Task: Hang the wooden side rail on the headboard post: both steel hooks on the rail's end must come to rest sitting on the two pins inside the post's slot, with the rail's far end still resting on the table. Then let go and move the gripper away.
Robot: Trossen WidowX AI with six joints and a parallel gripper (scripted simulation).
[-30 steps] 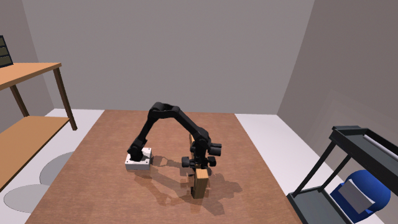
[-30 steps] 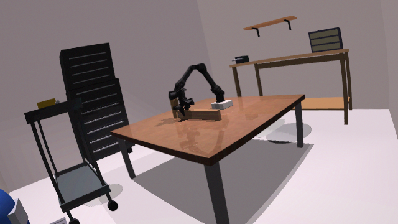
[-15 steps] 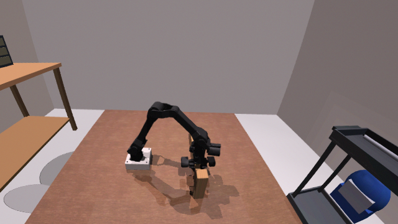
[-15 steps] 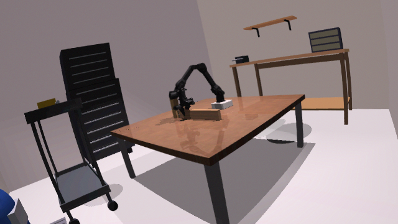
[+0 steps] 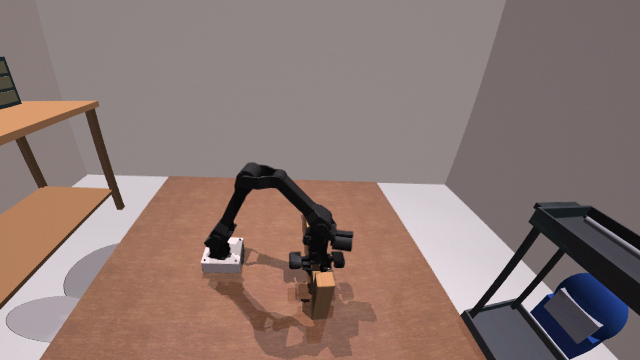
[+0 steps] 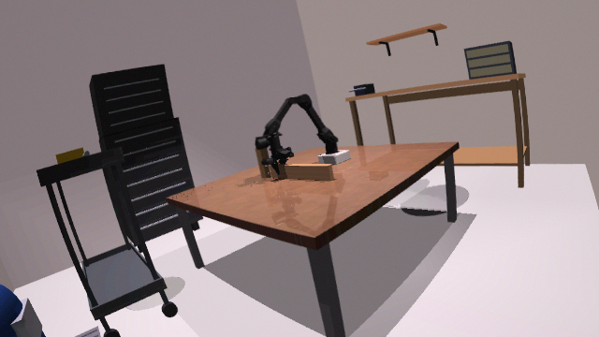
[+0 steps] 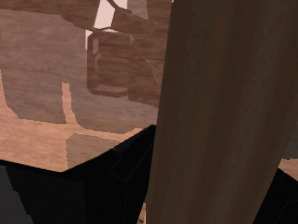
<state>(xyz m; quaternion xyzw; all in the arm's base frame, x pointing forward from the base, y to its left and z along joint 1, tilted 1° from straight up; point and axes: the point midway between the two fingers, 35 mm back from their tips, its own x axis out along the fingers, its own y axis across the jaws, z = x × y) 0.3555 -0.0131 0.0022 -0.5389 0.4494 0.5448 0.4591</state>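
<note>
My gripper tip is 20 mm short of the wooden headboard post, 130 mm to the left of it and 60 mm below it.
</note>
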